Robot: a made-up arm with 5 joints.
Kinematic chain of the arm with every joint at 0, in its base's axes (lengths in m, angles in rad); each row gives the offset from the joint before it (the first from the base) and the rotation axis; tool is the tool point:
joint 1: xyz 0 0 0.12 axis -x
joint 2: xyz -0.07 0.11 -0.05 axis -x
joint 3: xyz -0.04 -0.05 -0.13 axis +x
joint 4: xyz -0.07 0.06 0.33 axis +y
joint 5: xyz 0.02 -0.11 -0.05 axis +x
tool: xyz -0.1 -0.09 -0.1
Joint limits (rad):
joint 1: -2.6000..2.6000
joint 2: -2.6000..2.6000
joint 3: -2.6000..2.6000
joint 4: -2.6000..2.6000
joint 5: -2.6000..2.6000
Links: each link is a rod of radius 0.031 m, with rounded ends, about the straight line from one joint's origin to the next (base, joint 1, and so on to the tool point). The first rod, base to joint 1, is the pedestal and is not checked.
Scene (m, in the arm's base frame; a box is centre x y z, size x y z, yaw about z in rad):
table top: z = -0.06
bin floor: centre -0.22 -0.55 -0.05 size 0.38 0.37 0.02 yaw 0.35
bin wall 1: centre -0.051 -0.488 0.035 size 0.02 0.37 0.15 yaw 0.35
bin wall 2: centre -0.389 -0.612 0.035 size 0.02 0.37 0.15 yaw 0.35
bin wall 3: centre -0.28 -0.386 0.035 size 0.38 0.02 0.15 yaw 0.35
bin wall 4: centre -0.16 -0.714 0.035 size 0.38 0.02 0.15 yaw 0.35
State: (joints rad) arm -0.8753 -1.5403 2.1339 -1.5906 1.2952
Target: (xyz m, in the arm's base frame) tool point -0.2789 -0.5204 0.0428
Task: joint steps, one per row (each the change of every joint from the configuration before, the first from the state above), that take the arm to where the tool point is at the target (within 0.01 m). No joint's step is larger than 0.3 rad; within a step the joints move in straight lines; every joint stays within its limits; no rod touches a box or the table.
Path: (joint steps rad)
1: -0.2464 -0.1514 0.0633 0.2834 -0.2885
2: -0.2464 -0.1514 0.0633 0.2835 -0.2885
3: -0.2464 -0.1514 0.0633 0.2834 -0.2885
4: -0.2463 -0.1513 0.0633 0.2834 -0.2886
5: -0.2464 -0.1514 0.0633 0.2834 -0.2885
6: -0.2464 -0.1514 0.0633 0.2835 -0.2885
7: -0.2464 -0.1514 0.0633 0.2834 -0.2885

